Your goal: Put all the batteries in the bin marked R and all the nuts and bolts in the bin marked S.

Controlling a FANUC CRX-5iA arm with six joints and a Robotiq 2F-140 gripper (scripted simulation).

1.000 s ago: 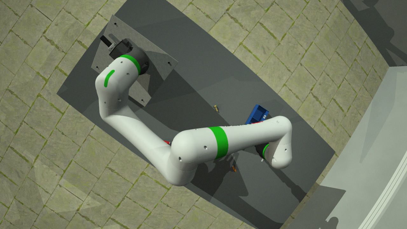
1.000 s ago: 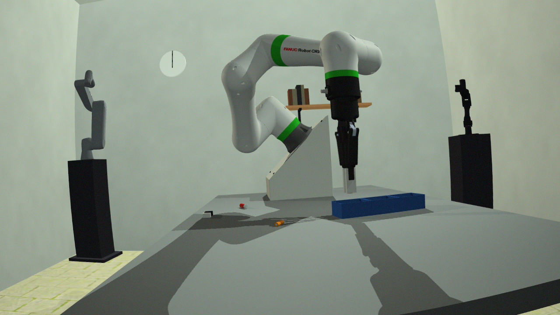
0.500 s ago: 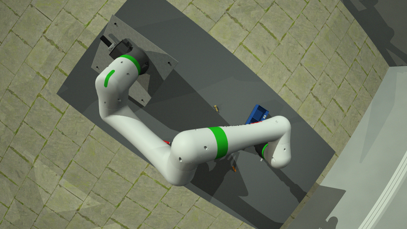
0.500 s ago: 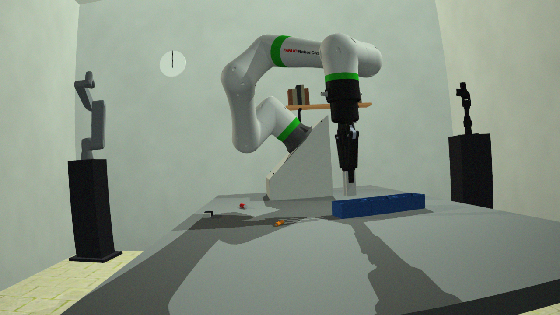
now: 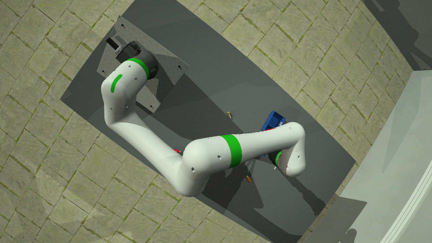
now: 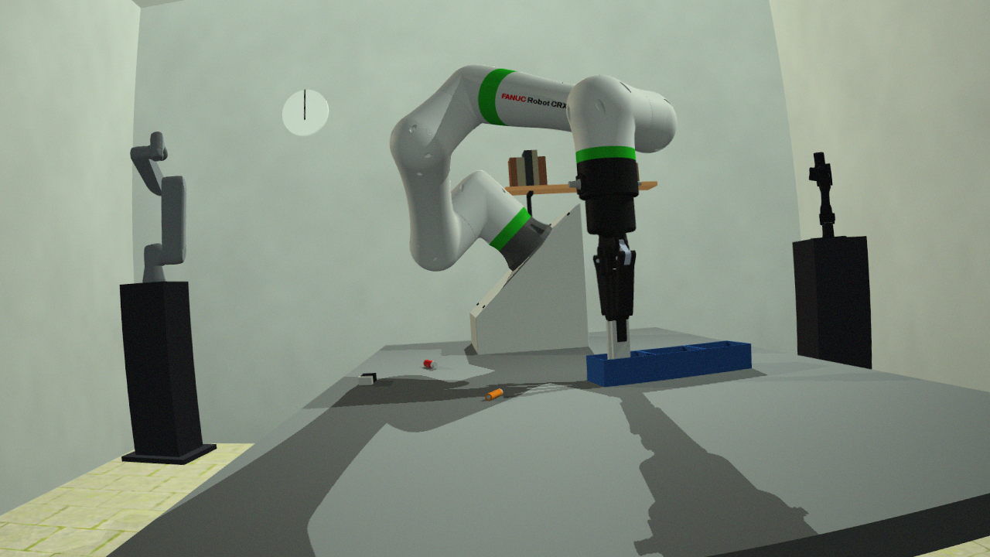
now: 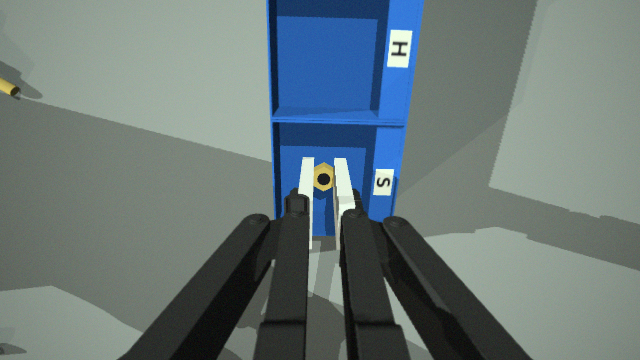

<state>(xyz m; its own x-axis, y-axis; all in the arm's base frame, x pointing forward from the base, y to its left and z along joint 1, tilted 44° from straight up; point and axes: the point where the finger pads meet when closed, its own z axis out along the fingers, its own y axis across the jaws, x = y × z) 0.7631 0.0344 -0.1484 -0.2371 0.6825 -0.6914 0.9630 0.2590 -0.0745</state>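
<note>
The yellow bolt is 260 mm behind my hand and 50 mm below it. From my hand the other things lie so: orange battery: 180 mm to the right, 100 mm ahead, 50 mm below; blue three-compartment bin: 80 mm to the left, 40 mm below, 10 mm behind; brass nut: 30 mm below.
</note>
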